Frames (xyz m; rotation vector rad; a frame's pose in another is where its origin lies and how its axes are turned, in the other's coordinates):
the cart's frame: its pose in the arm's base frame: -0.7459 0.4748 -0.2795 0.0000 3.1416 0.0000
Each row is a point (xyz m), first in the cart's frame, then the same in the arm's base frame.
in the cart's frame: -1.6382 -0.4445 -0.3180
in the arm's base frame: 0.8923 0.0303 0.0385
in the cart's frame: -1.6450 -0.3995 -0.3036
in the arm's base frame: 0.8991 0.0753 0.0241
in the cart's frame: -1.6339 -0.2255 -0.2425
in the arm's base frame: 0.8880 0.2493 -0.0370
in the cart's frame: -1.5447 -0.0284 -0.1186
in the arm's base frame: 0.7988 0.4464 -0.1609
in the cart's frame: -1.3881 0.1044 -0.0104
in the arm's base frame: 0.6422 0.5792 -0.2691
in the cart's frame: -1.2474 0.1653 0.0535
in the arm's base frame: 0.5015 0.6401 -0.3330
